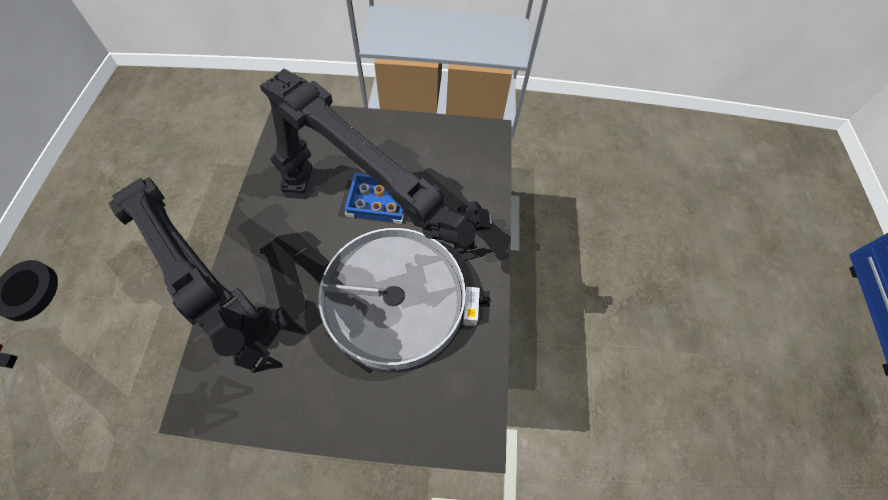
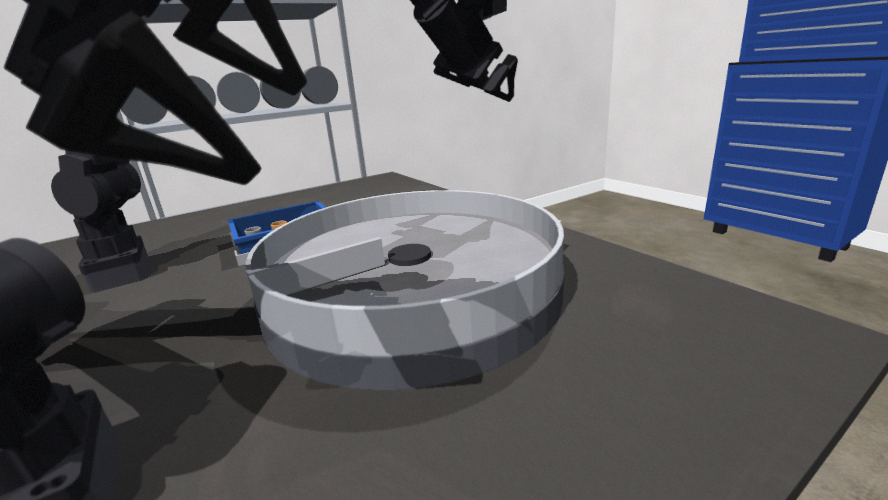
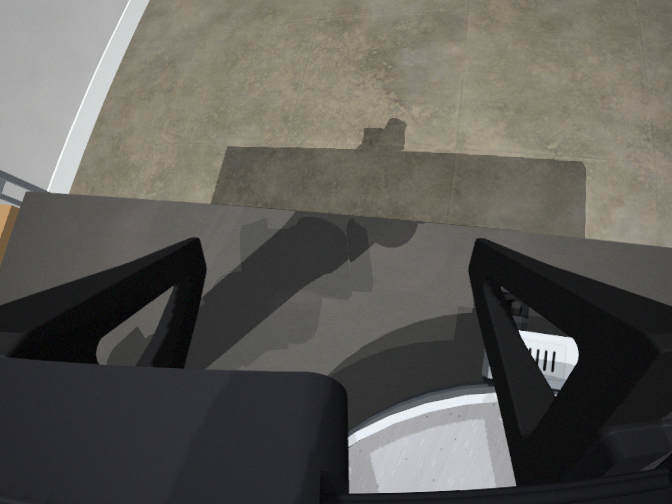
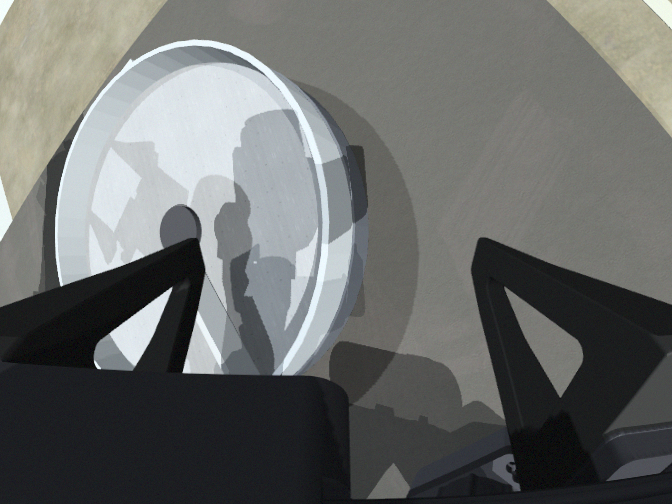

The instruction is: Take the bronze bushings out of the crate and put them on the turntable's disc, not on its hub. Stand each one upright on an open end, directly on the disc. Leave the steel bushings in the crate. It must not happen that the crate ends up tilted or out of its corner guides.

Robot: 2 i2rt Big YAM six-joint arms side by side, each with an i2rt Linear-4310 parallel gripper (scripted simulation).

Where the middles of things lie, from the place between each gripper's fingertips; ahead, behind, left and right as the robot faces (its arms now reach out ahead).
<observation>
Now: left hand (image 2: pixel 490 91) 350 mm past the blue crate (image 2: pixel 245 244), 230 mm to the right of it and 240 mm above it. The rest, counted from my left hand: turntable disc (image 1: pixel 420 296): 240 mm behind, 120 mm to the right, 210 mm below.
Now: right hand (image 2: pixel 280 127) 23 cm to the right of the turntable disc, 22 cm above it and 18 cm short of it. Round my right hand: blue crate 59 cm to the left, 25 cm below, 8 cm ahead.
</observation>
